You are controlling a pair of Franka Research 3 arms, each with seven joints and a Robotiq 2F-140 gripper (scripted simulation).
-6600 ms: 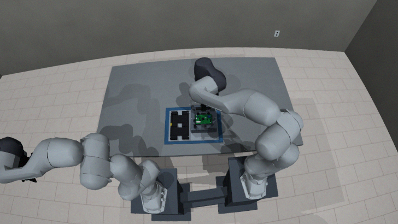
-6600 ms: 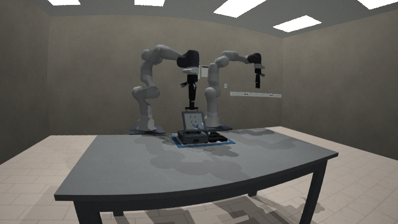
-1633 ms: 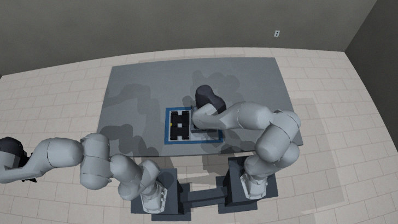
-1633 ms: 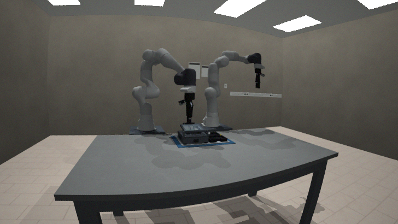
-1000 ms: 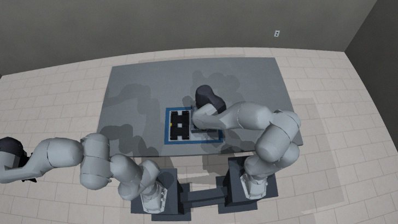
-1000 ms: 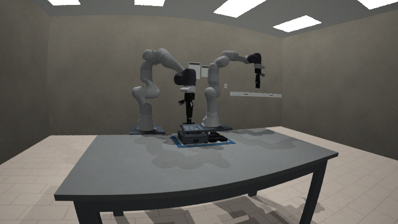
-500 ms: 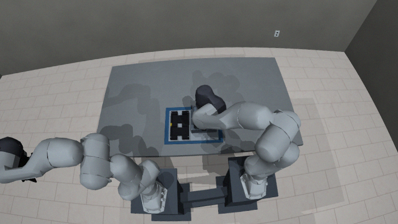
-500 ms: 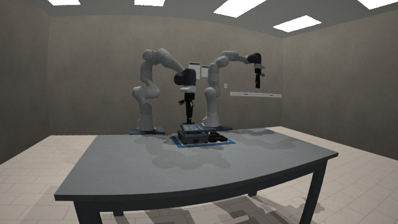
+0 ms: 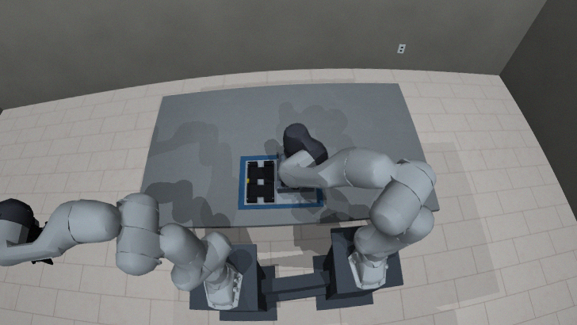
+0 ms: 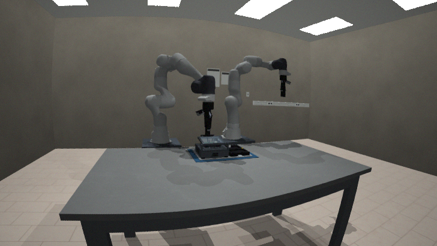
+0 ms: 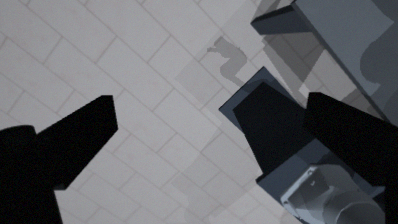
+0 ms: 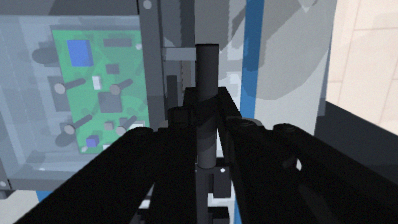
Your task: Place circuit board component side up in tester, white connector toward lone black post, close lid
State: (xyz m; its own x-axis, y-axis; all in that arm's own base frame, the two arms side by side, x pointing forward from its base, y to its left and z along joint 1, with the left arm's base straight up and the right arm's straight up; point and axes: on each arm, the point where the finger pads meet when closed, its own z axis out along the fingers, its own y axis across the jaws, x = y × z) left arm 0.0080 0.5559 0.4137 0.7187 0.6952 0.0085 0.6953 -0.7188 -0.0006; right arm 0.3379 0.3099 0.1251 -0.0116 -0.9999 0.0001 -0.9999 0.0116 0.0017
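Observation:
The clear lid lies 9 cm ahead of my right hand, 1 cm to the right of it and 3 cm below it. From my right hand the other things lie so: green circuit board 8 cm ahead, 1 cm to the right, 5 cm below; then nest 9 cm ahead, 5 cm below; then black tray 9 cm ahead, 16 cm to the left, 11 cm below.

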